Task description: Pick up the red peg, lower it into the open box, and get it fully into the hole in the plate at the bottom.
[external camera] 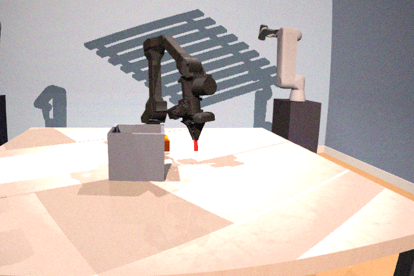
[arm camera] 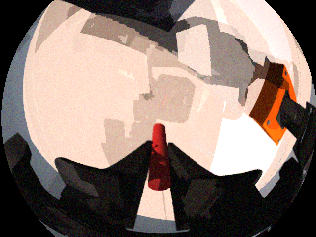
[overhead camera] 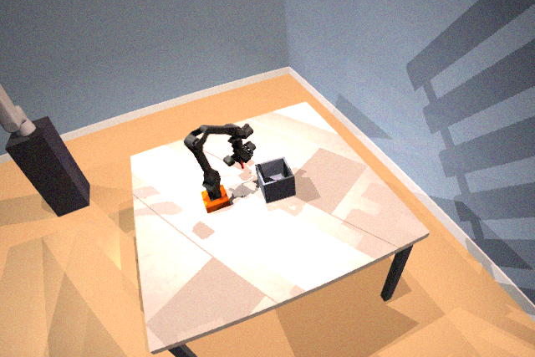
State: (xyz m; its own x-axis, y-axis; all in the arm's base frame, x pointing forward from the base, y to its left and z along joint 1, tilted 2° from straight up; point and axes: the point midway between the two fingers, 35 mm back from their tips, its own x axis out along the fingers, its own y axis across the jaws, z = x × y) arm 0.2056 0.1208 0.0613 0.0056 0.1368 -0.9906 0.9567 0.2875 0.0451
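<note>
My gripper tip is now 20 cm to the left of the plate, 11 cm short of it and 3 cm above it. Round my gripper tip: red peg: right at my gripper tip.
</note>
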